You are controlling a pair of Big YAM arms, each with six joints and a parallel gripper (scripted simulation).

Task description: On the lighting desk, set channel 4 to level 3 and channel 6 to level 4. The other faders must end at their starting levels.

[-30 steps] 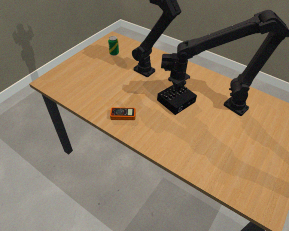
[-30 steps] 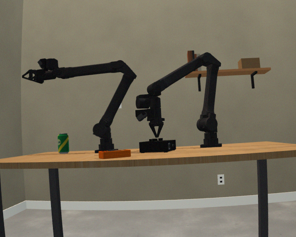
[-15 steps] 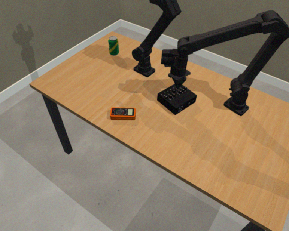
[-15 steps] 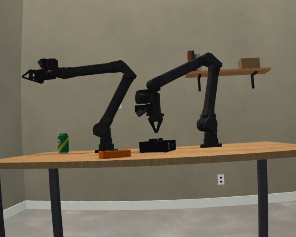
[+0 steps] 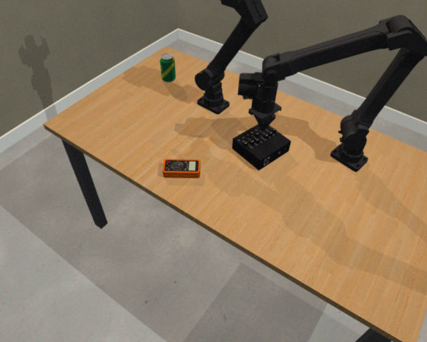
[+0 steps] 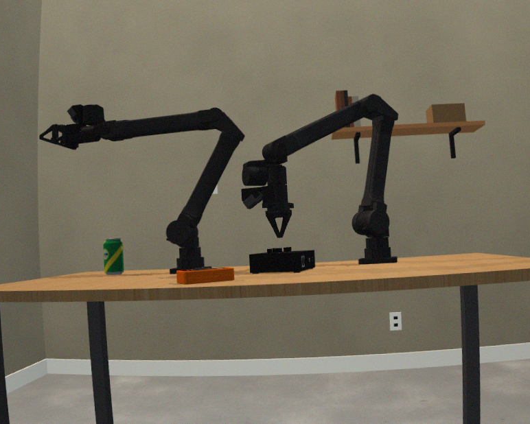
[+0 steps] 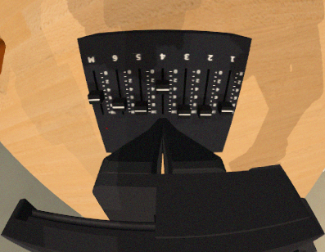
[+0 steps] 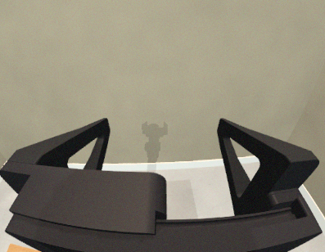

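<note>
The channel 6 fader cap lies 40 mm below my left hand, 40 mm ahead of it and 10 mm to the right of it. Round my left hand: M fader cap: 60 mm ahead, 40 mm below, 30 mm to the right; channel 4 fader cap: 40 mm below, 20 mm to the right, 10 mm behind; channel 5 fader cap: 40 mm below, 20 mm ahead.
</note>
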